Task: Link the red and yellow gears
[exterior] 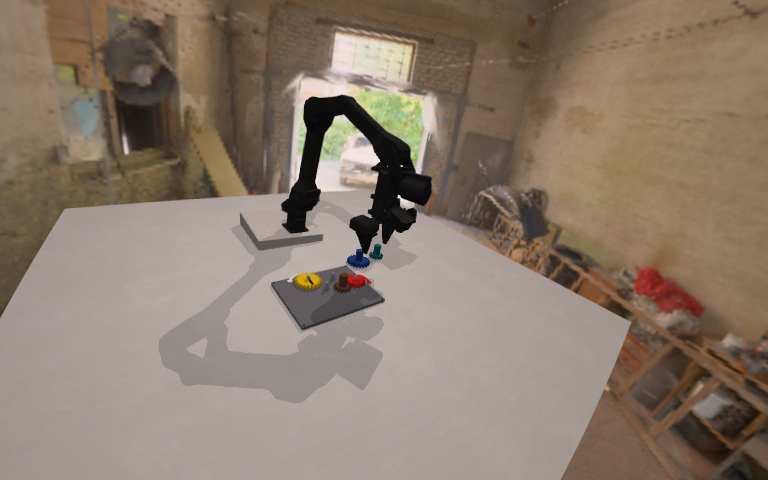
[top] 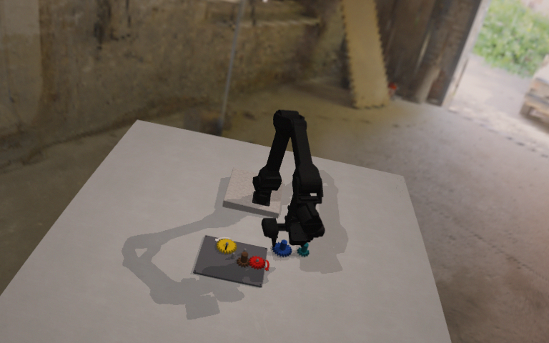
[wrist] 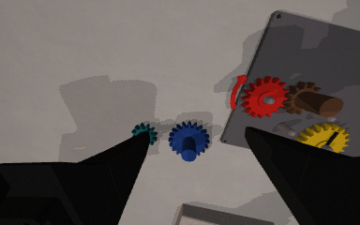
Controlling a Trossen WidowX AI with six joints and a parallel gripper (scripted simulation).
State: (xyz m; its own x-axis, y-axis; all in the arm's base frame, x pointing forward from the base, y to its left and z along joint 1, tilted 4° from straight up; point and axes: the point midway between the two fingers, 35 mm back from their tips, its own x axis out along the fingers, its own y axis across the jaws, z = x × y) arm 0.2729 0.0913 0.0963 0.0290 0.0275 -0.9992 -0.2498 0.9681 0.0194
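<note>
The teal gear lies 60 mm behind my gripper tip, 70 mm to the left of it and 50 mm below it. Round my gripper tip: red gear (30 mm ahead, 80 mm to the right, 50 mm below); then red arrow (40 mm ahead, 50 mm to the right, 60 mm below); then blue gear (50 mm behind, 50 mm below).
</note>
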